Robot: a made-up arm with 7 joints. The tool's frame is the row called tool.
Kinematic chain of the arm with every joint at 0, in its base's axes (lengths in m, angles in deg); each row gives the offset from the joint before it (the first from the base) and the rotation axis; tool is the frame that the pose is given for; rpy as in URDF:
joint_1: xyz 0 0 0.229 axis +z
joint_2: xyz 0 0 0 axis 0 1 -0.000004
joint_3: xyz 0 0 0.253 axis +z
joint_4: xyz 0.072 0 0 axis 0 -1 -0.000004
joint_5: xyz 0.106 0 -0.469 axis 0 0.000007 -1
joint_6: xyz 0 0 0 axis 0 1 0.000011
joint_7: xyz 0.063 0 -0.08 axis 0 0.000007 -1
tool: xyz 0 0 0 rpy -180 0 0
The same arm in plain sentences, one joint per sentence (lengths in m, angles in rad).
The arm has seven revolute joints in a row. What follows holds with every joint at zero, and every direction is one of the base frame's. The first joint is mounted 0.229 m along +z from the base frame's origin and rotates about +z. The second joint is mounted at the same point as the first joint and rotates about +y. The third joint is mounted 0.253 m along +z from the second joint and rotates about +z. The fourth joint is mounted 0.072 m along +x from the third joint and rotates about -y. The fifth joint is mounted 0.106 m along +x and 0.469 m along -z from the fourth joint and rotates about -z. The sixth joint is mounted at the same point as the fifth joint and rotates about +y. The seventh joint is mounted 0.063 m along +x and 0.08 m along -z from the sixth joint and rotates about -z. The tool frame, which is the frame that the pose is given for, is mounted at the same point as the seventh joint; its axes are the base frame's turned by roll 3.1416, pitch 0 and yaw 0 rad (as in URDF: about the fixed x, then y, then z).
